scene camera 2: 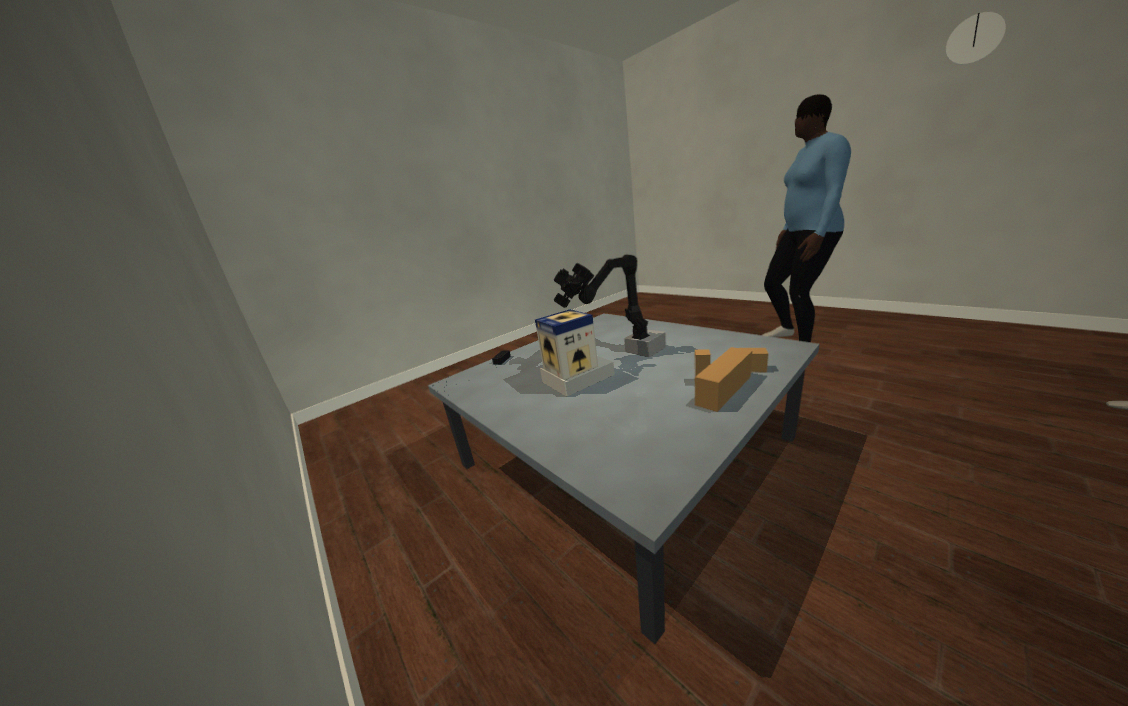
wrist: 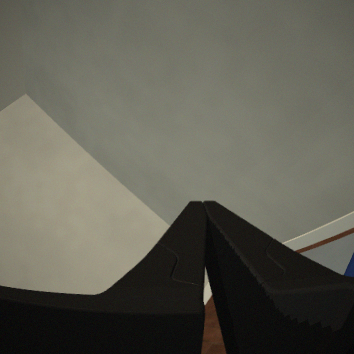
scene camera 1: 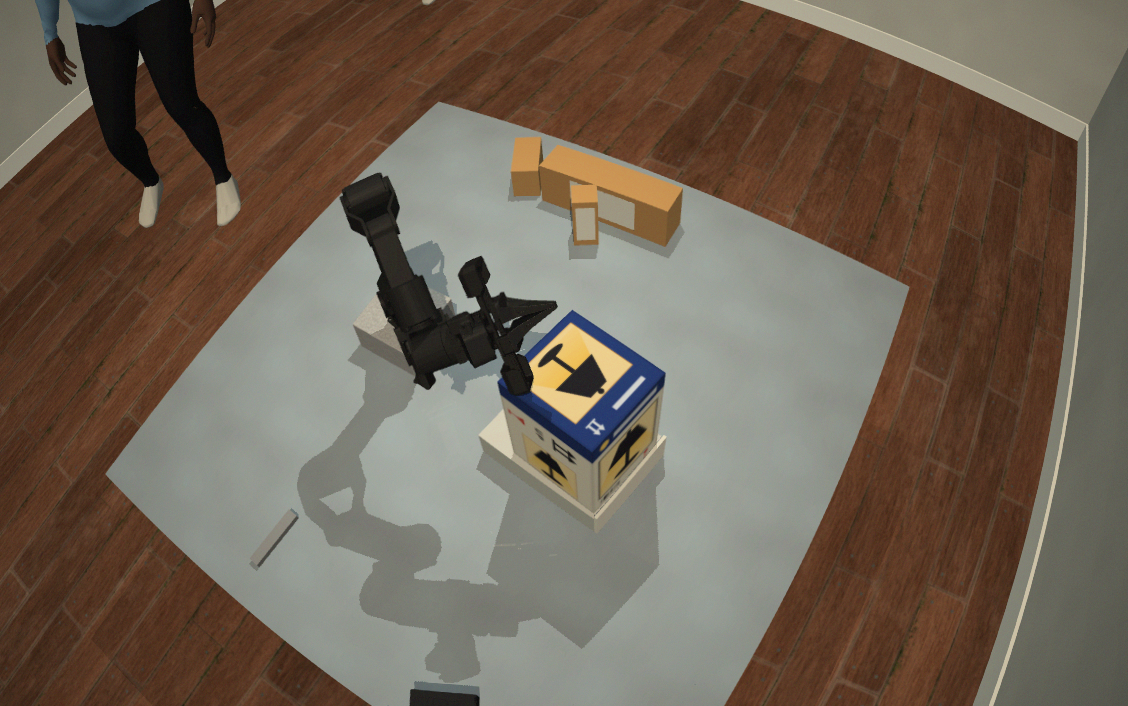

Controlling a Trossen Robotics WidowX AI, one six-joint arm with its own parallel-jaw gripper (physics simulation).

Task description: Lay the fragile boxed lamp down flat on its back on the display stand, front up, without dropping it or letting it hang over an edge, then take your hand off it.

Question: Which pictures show my gripper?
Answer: Scene camera 2, the wrist view and scene camera 1: all of them.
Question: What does my gripper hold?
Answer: Nothing.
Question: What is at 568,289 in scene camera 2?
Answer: My gripper.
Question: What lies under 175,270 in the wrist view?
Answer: My gripper.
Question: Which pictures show the grey bar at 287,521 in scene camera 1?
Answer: Scene camera 1 only.
